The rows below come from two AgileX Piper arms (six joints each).
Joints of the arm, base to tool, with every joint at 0 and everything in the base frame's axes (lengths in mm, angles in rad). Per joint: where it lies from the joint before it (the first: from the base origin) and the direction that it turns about. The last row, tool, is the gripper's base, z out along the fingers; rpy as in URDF.
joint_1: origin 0 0 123 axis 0 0 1
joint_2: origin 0 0 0 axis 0 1 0
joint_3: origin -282.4 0 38.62 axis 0 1 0
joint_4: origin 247.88 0 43.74 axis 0.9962 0 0.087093
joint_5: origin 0 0 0 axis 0 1 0
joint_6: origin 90.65 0 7.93 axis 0.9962 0 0.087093
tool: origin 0 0 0 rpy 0 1.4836 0
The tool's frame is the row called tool.
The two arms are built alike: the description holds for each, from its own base.
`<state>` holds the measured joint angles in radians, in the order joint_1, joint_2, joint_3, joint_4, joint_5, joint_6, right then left.
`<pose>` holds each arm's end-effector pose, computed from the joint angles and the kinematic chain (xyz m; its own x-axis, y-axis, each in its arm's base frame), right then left.
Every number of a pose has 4 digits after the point.
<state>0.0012 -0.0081 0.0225 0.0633 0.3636 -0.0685 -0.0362 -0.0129 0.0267 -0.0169 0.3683 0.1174</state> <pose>0.0530 0.0021 0.1735 -0.2859 -0.0097 -0.9582 -0.0254 0.9997 -0.0025 0.0526 -0.0025 0.1719 -0.2847 0.1118 -0.9521 0.0713 0.9929 0.0953</pose>
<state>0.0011 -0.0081 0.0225 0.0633 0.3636 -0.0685 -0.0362 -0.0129 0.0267 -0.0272 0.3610 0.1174</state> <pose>0.0530 0.0021 0.1735 -0.2859 -0.0096 -0.9582 -0.0253 0.9997 -0.0025 0.0528 -0.0028 0.1725 -0.2780 0.1019 -0.9552 0.0712 0.9938 0.0853</pose>
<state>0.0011 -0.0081 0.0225 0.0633 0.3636 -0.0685 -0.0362 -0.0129 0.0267 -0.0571 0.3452 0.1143</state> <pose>0.0530 0.0021 0.1735 -0.2859 -0.0096 -0.9582 -0.0253 0.9997 -0.0025 0.0531 -0.0037 0.1739 -0.2640 0.0701 -0.9620 0.0709 0.9961 0.0531</pose>
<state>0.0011 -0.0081 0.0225 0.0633 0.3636 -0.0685 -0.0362 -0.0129 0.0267 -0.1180 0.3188 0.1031</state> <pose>0.0530 0.0021 0.1735 -0.2859 -0.0096 -0.9582 -0.0253 0.9997 -0.0025 0.0537 -0.0053 0.1764 -0.2414 -0.0003 -0.9704 0.0698 0.9974 -0.0176</pose>
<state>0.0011 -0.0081 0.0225 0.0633 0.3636 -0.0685 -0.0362 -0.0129 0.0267 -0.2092 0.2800 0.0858</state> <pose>0.0530 0.0021 0.1735 -0.2859 -0.0096 -0.9582 -0.0253 0.9997 -0.0025 0.0544 -0.0072 0.1802 -0.2086 -0.1075 -0.9721 0.0688 0.9899 -0.1243</pose>
